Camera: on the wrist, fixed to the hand. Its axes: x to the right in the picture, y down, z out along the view.
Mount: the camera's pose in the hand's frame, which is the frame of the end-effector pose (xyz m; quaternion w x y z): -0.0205 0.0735 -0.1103 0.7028 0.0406 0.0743 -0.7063
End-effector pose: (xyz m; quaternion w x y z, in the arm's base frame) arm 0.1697 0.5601 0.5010 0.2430 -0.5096 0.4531 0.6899
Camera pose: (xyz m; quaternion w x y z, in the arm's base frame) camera 0.1718 0.4318 0.5400 0.6451 -0.7196 0.0046 0.2570
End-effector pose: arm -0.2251 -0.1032 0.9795 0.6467 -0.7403 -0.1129 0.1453
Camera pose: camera -0.2059 -0.2226 0.9215 0.5955 -0.4251 -0.5482 -0.4051
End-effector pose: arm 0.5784 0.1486 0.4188 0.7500 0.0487 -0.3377 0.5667
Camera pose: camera 0.5606 0.2081 0.2999 0.9505 0.2611 -0.1242 -0.1141
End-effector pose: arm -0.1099 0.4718 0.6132 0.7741 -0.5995 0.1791 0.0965
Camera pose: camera -0.1733 0.3863 0.5316 0.6232 -0.5236 -0.2361 -0.5307
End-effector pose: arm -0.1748 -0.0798 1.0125 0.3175 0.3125 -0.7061 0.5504
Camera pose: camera -0.2091 0.0443 0.9749 0.6517 0.6904 -0.2296 0.2145
